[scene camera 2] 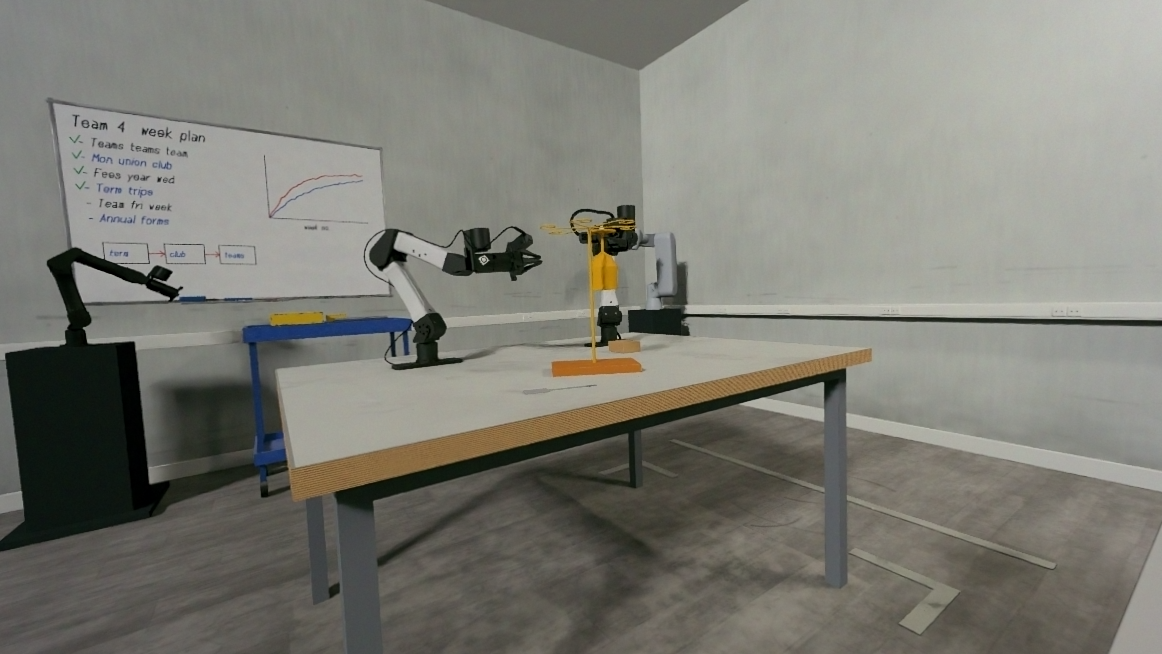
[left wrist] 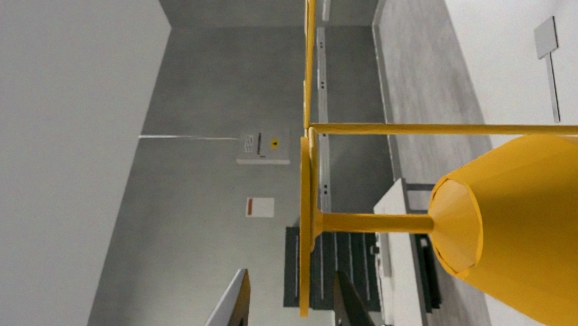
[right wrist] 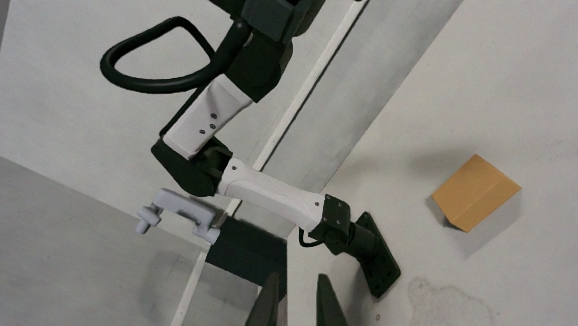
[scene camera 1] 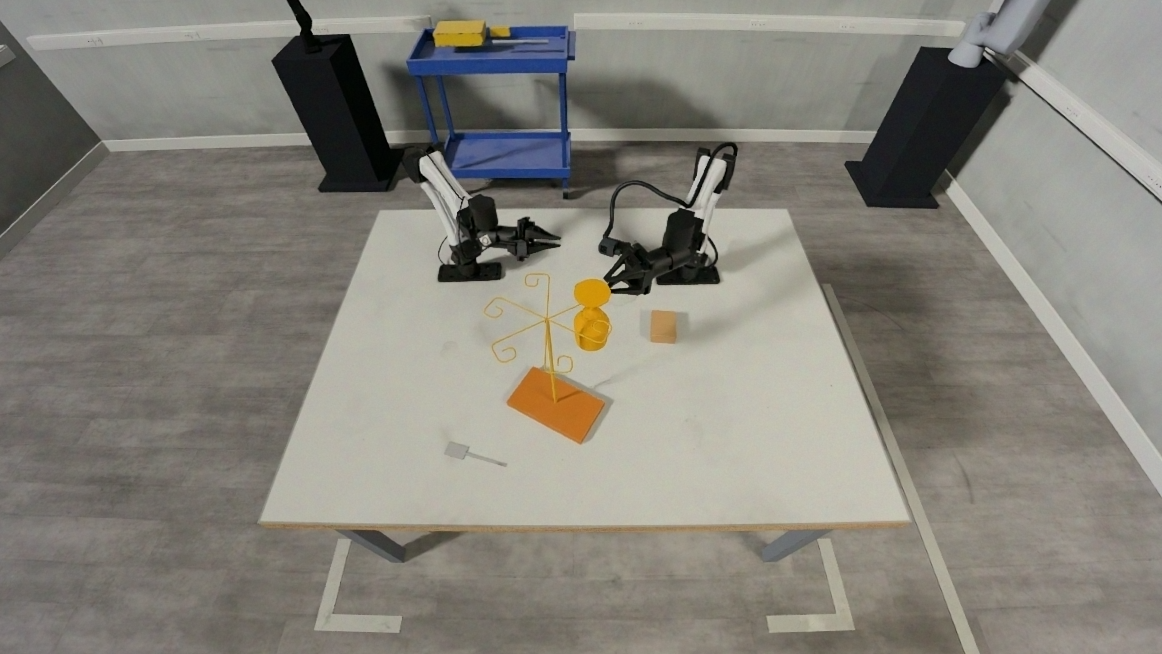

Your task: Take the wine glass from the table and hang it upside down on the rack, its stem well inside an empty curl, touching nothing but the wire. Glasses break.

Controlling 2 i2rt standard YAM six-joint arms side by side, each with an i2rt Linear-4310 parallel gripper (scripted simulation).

Labels:
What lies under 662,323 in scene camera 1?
A tan block.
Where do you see a tan block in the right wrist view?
474,191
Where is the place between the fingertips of my left gripper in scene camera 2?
At 605,231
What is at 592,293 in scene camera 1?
A yellow wine glass.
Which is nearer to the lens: the yellow wine glass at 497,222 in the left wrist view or the flat grey tool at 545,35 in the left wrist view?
The yellow wine glass.

